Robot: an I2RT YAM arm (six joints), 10 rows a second.
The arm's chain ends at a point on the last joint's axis. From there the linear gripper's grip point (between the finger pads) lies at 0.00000 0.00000 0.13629 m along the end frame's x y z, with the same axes.
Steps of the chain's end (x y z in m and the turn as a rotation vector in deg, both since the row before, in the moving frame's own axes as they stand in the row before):
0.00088, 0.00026, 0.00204, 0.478, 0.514, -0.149
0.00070, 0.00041, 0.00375, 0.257, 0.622, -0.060
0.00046, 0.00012, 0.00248, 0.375, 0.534, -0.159
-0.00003, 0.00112, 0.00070, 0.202, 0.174, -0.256
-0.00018, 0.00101, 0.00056, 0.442, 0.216, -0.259
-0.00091, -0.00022, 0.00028, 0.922, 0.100, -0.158
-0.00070, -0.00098, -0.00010, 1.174, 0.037, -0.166
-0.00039, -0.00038, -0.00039, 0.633, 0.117, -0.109
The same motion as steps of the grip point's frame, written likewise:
0.00210, -0.00088, 0.00203, 0.478, 0.514, -0.149
0.00218, -0.00020, 0.00374, 0.257, 0.622, -0.060
0.00173, -0.00077, 0.00247, 0.375, 0.534, -0.159
0.00038, 0.00064, 0.00070, 0.202, 0.174, -0.256
0.00033, -0.00004, 0.00055, 0.442, 0.216, -0.259
-0.00068, -0.00241, 0.00026, 0.922, 0.100, -0.158
-0.00062, -0.00377, -0.00013, 1.174, 0.037, -0.166
-0.00011, -0.00189, -0.00040, 0.633, 0.117, -0.109

